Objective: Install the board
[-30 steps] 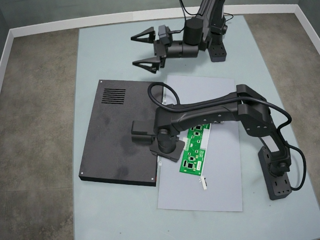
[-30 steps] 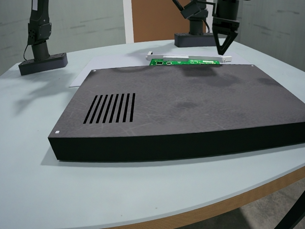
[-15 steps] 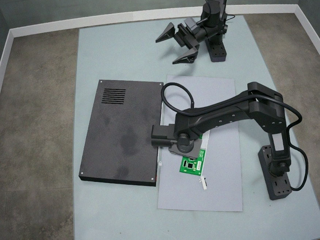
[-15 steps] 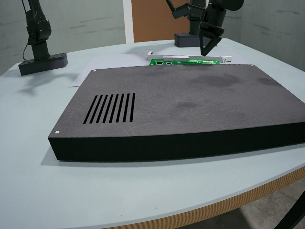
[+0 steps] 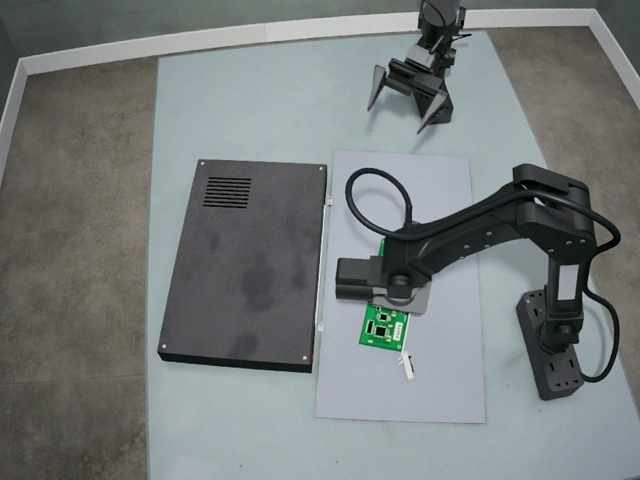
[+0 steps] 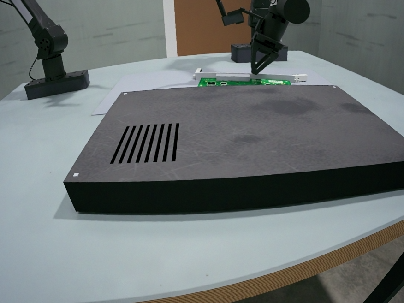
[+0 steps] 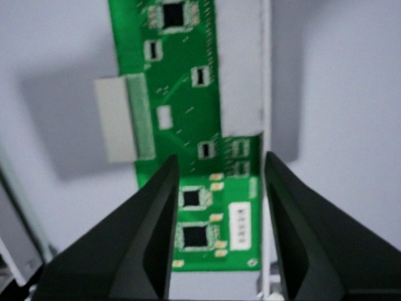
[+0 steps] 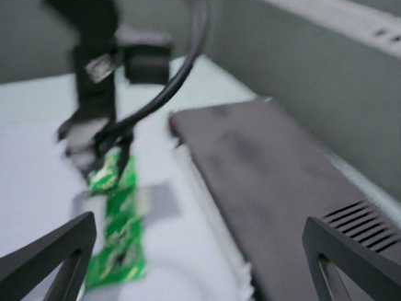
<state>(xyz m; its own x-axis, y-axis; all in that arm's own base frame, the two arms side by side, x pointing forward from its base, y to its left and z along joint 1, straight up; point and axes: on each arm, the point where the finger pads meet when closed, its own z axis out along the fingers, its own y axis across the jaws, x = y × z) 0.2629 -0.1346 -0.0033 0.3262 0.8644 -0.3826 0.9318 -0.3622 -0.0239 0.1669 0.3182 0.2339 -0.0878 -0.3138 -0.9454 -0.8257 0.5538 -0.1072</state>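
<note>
My left gripper is now 30 mm past the grey mat, 70 mm to the left of it and 50 mm above it. The rest, counted from my left hand: black enclosure: 230 mm ahead, 150 mm to the right, 10 mm below.
</note>
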